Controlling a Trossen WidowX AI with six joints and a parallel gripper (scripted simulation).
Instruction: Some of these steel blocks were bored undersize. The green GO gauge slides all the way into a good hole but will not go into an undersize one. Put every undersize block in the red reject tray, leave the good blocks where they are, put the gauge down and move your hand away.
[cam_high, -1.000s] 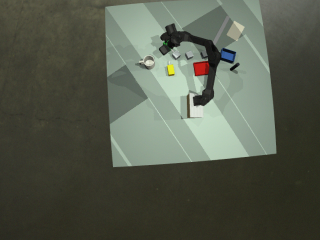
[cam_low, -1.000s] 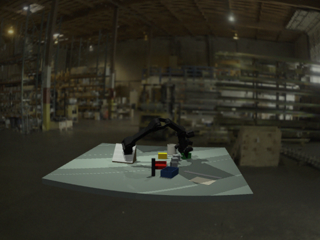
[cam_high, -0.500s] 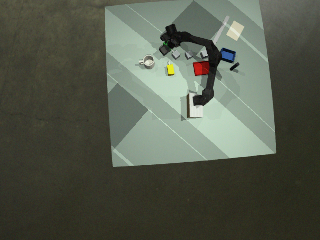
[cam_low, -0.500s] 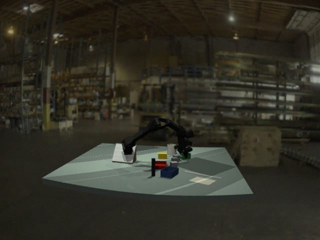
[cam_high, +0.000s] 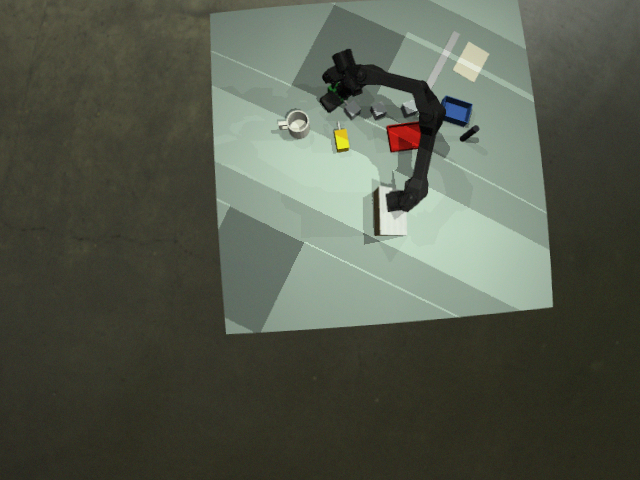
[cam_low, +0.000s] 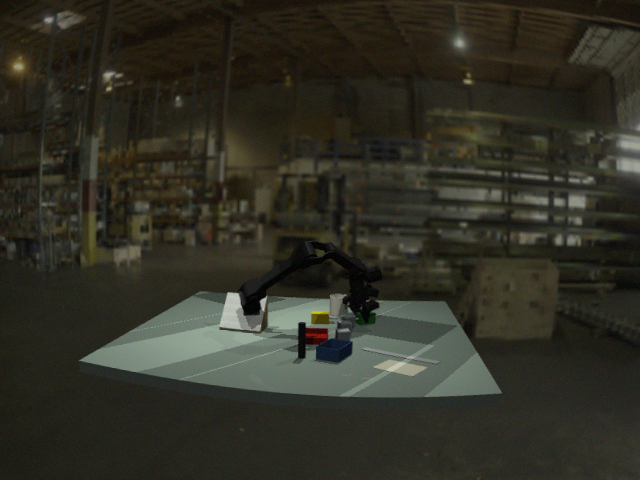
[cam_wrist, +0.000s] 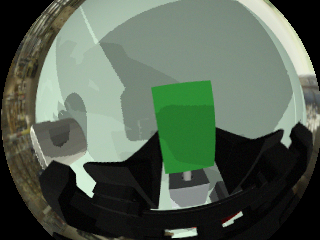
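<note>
Now: the green GO gauge 2 cm behind my gripper tip, 1 cm to the right of it and 1 cm above it. Also, from my gripper tip: steel block 8 cm behind, 14 cm to the right, 1 cm above; then yellow block 15 cm behind, 2 cm to the left, 1 cm above; then mug 10 cm behind, 18 cm to the left, 2 cm above.
</note>
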